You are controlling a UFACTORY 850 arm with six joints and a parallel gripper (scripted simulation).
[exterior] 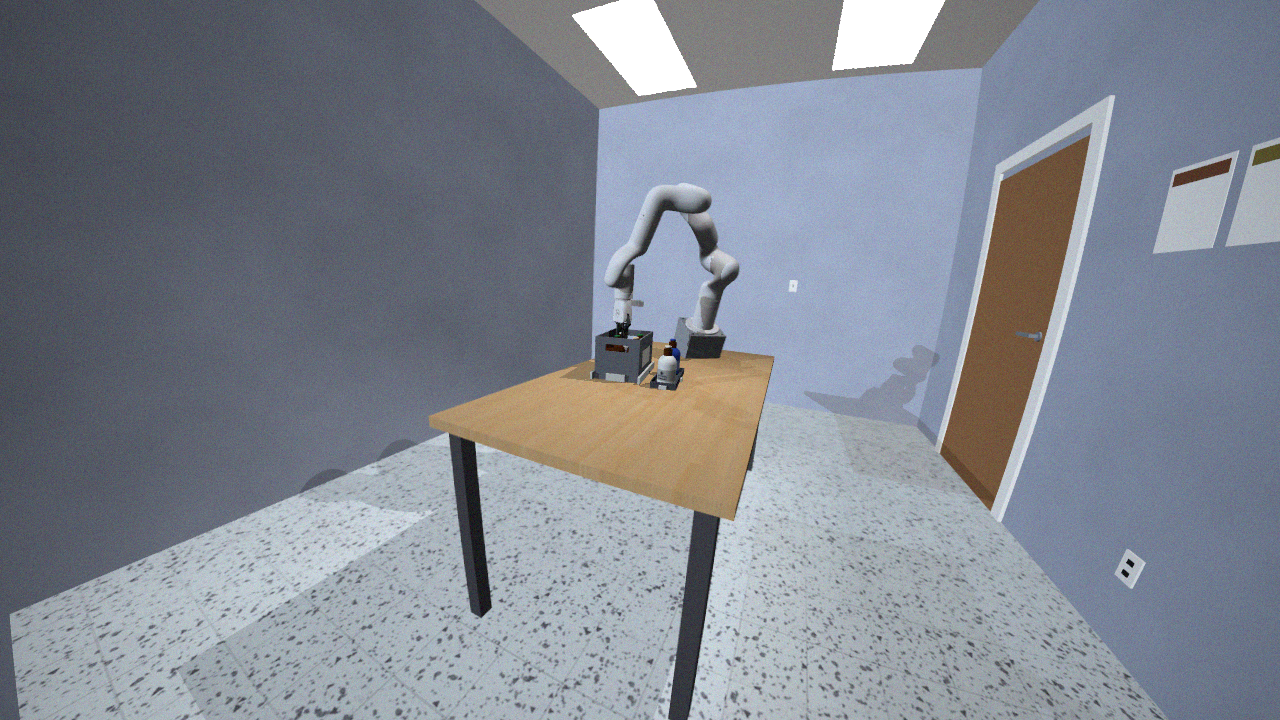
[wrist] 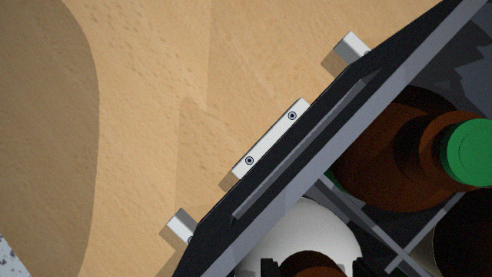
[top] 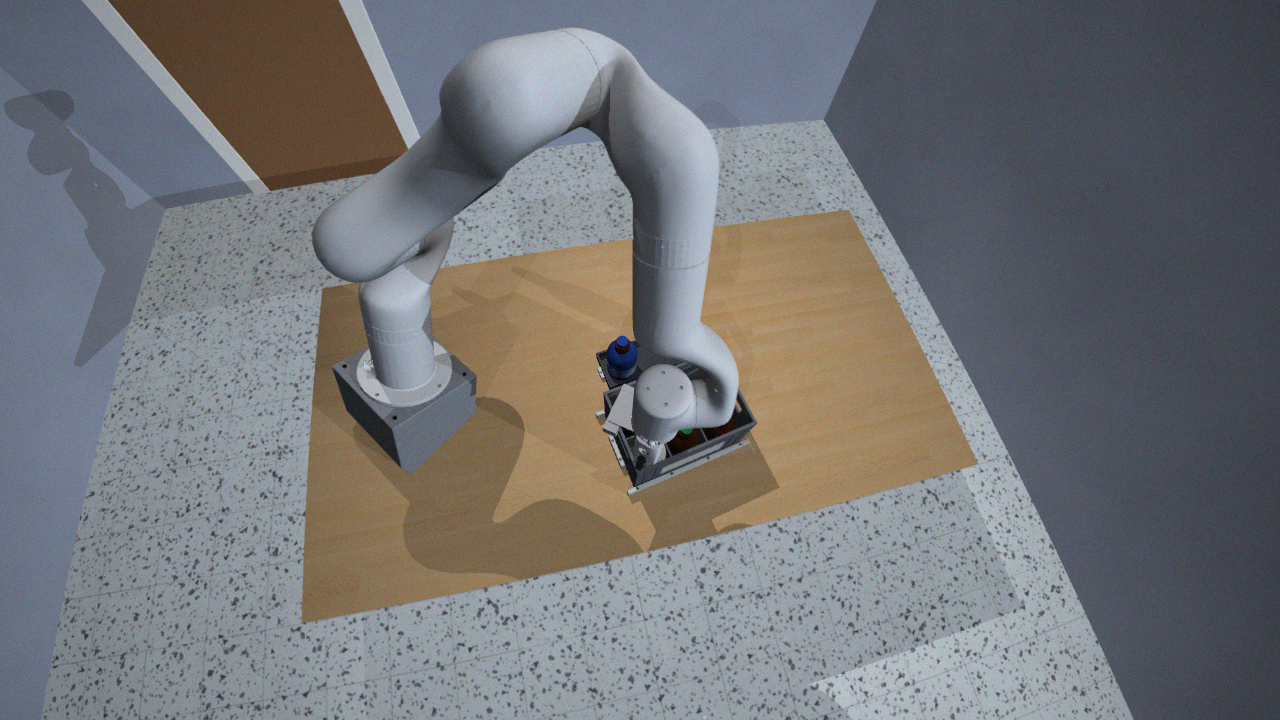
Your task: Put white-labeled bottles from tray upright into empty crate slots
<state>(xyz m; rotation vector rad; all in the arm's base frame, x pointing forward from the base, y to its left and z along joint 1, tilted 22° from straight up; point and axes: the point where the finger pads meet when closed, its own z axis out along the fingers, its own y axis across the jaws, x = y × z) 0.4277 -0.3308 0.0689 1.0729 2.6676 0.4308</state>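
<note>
My hand is 90 mm short of the crate, 80 mm above it and 50 mm to the right of it. The rest, counted from my hand: blue-labeled bottle: 240 mm to the left, 80 mm below, 20 mm ahead; then dark tray: 250 mm to the left, 150 mm below, 110 mm ahead.
</note>
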